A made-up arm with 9 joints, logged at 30 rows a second.
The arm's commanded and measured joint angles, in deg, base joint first. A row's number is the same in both.
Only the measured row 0 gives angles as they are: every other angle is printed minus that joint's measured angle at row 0.
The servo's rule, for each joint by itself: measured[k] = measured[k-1] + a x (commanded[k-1-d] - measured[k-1]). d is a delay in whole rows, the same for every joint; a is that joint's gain. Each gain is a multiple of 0.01, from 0.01 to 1. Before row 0 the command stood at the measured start. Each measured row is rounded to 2 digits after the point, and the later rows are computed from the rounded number. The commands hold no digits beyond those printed.
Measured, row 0: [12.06 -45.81 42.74 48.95 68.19 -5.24 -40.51 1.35 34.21]
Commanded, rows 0 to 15: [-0.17 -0.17 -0.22 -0.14 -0.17 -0.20 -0.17 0.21 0.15]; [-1.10 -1.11 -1.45 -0.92 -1.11 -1.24 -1.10 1.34 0.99]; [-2.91 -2.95 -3.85 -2.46 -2.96 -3.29 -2.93 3.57 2.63]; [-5.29 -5.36 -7.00 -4.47 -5.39 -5.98 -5.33 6.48 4.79]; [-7.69 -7.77 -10.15 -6.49 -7.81 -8.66 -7.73 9.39 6.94]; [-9.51 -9.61 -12.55 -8.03 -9.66 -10.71 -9.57 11.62 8.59]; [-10.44 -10.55 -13.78 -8.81 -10.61 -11.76 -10.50 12.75 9.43]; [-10.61 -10.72 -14.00 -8.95 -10.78 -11.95 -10.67 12.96 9.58]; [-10.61 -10.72 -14.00 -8.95 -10.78 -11.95 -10.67 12.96 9.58]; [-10.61 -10.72 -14.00 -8.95 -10.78 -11.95 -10.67 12.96 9.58]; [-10.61 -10.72 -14.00 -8.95 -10.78 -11.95 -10.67 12.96 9.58]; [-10.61 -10.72 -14.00 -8.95 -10.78 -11.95 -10.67 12.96 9.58]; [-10.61 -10.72 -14.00 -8.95 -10.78 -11.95 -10.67 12.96 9.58]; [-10.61 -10.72 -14.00 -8.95 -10.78 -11.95 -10.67 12.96 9.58]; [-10.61 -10.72 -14.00 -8.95 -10.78 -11.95 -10.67 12.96 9.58]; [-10.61 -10.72 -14.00 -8.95 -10.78 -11.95 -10.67 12.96 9.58]
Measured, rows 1 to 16: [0.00 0.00 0.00 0.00 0.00 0.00 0.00 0.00 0.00]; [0.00 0.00 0.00 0.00 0.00 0.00 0.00 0.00 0.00]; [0.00 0.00 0.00 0.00 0.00 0.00 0.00 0.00 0.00]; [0.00 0.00 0.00 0.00 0.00 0.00 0.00 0.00 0.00]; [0.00 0.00 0.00 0.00 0.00 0.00 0.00 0.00 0.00]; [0.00 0.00 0.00 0.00 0.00 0.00 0.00 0.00 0.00]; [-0.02 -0.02 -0.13 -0.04 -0.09 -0.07 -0.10 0.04 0.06]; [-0.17 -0.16 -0.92 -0.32 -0.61 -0.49 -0.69 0.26 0.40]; [-0.55 -0.52 -2.68 -1.00 -1.81 -1.50 -2.01 0.82 1.23]; [-1.21 -1.15 -5.27 -2.11 -3.64 -3.11 -3.97 1.78 2.55]; [-2.12 -2.01 -8.20 -3.51 -5.77 -5.11 -6.19 3.07 4.17]; [-3.15 -3.00 -10.81 -4.96 -7.75 -7.13 -8.18 4.52 5.81]; [-4.17 -3.98 -12.59 -6.19 -9.21 -8.80 -9.55 5.92 7.15]; [-5.07 -4.86 -13.44 -7.07 -10.01 -9.93 -10.21 7.12 8.05]; [-5.85 -5.62 -13.78 -7.67 -10.40 -10.66 -10.48 8.11 8.62]; [-6.52 -6.28 -13.91 -8.08 -10.59 -11.12 -10.59 8.93 8.98]
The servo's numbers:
d 6
a 0.14 0.13 0.60 0.32 0.51 0.36 0.59 0.17 0.37

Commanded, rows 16 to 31: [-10.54 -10.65 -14.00 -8.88 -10.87 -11.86 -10.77 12.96 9.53]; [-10.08 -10.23 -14.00 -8.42 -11.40 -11.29 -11.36 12.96 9.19]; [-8.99 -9.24 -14.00 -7.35 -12.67 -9.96 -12.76 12.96 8.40]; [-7.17 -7.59 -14.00 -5.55 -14.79 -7.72 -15.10 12.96 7.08]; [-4.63 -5.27 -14.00 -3.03 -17.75 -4.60 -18.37 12.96 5.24]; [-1.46 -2.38 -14.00 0.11 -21.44 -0.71 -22.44 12.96 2.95]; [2.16 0.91 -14.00 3.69 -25.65 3.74 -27.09 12.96 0.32]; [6.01 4.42 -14.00 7.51 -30.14 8.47 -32.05 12.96 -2.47]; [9.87 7.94 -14.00 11.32 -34.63 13.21 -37.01 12.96 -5.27]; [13.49 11.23 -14.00 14.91 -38.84 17.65 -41.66 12.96 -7.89]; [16.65 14.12 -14.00 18.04 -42.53 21.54 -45.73 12.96 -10.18]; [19.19 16.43 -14.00 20.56 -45.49 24.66 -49.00 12.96 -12.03]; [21.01 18.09 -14.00 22.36 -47.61 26.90 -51.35 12.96 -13.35]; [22.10 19.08 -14.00 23.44 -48.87 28.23 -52.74 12.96 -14.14]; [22.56 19.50 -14.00 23.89 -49.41 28.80 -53.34 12.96 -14.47]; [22.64 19.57 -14.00 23.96 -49.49 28.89 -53.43 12.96 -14.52]
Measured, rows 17 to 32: [-7.09 -6.86 -13.96 -8.36 -10.69 -11.42 -10.64 9.62 9.20]; [-7.58 -7.36 -13.98 -8.55 -10.74 -11.61 -10.66 10.19 9.34]; [-8.00 -7.80 -13.99 -8.68 -10.76 -11.73 -10.67 10.66 9.43]; [-8.37 -8.18 -14.00 -8.77 -10.77 -11.81 -10.67 11.05 9.49]; [-8.68 -8.51 -14.00 -8.83 -10.78 -11.86 -10.67 11.37 9.52]; [-8.95 -8.80 -14.00 -8.87 -10.78 -11.89 -10.67 11.64 9.54]; [-9.17 -9.04 -14.00 -8.87 -10.83 -11.88 -10.73 11.86 9.54]; [-9.30 -9.19 -14.00 -8.73 -11.12 -11.67 -11.10 12.05 9.41]; [-9.26 -9.20 -14.00 -8.29 -11.91 -11.05 -12.08 12.20 9.04]; [-8.97 -8.99 -14.00 -7.41 -13.38 -9.85 -13.86 12.33 8.31]; [-8.36 -8.51 -14.00 -6.01 -15.61 -7.96 -16.52 12.44 7.17]; [-7.39 -7.71 -14.00 -4.05 -18.58 -5.35 -20.01 12.53 5.61]; [-6.05 -6.59 -14.00 -1.57 -22.19 -2.08 -24.19 12.60 3.65]; [-4.36 -5.16 -14.00 1.34 -26.24 1.72 -28.83 12.66 1.39]; [-2.37 -3.46 -14.00 4.53 -30.52 5.86 -33.66 12.71 -1.07]; [-0.15 -1.55 -14.00 7.85 -34.76 10.10 -38.38 12.75 -3.59]
